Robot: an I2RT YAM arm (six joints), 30 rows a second.
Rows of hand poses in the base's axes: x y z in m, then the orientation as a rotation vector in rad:
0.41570, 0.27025, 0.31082, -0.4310, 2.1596, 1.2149
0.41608, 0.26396, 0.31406, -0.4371, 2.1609, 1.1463
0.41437, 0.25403, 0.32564, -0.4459, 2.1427, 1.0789
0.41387, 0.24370, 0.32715, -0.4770, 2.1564, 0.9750
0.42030, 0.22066, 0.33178, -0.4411, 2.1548, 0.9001
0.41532, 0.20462, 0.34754, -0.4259, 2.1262, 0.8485
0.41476, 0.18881, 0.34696, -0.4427, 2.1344, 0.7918
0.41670, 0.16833, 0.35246, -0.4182, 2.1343, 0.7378
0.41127, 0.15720, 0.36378, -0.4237, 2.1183, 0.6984
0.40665, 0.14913, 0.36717, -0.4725, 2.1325, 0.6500
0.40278, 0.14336, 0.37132, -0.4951, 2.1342, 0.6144
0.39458, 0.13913, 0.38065, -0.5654, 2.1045, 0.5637
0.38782, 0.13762, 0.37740, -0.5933, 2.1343, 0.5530
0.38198, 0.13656, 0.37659, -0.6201, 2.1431, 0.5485
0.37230, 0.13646, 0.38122, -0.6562, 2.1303, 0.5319
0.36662, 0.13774, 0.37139, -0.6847, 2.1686, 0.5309
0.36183, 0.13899, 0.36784, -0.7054, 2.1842, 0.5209
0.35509, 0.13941, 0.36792, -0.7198, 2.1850, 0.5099
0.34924, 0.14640, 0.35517, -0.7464, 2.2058, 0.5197
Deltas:
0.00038, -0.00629, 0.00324, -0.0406, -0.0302, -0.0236
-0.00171, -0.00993, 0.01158, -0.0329, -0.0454, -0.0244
-0.00050, -0.01033, 0.00151, -0.0756, -0.0369, -0.0180
0.00643, -0.02304, 0.00463, -0.0330, -0.0249, -0.0550
-0.00498, -0.01604, 0.01576, -0.0156, -0.0419, -0.0342
-0.00056, -0.01581, -0.00058, -0.0438, -0.0153, -0.0100
0.00194, -0.02048, 0.00550, -0.0254, -0.0156, -0.0388
-0.00543, -0.01113, 0.01132, -0.0215, -0.0282, -0.0127
-0.00462, -0.00807, 0.00339, -0.0533, -0.0073, 0.0165
-0.00387, -0.00577, 0.00415, -0.0316, -0.0116, 0.0025
-0.00820, -0.00423, 0.00933, -0.0489, -0.0471, 0.0312
-0.00676, -0.00151, -0.00325, -0.0275, 0.0231, 0.0150
-0.00584, -0.00106, -0.00081, -0.0159, 0.0063, 0.0173
-0.00968, -0.00010, 0.00463, -0.0197, -0.0173, 0.0206
-0.00568, 0.00128, -0.00983, -0.0247, 0.0349, 0.0177
-0.00479, 0.00125, -0.00355, -0.0194, 0.0111, 0.0104
-0.00674, 0.00042, 0.00008, -0.0124, -0.0027, 0.0066
-0.00585, 0.00699, -0.01275, -0.0110, 0.0235, 0.0206

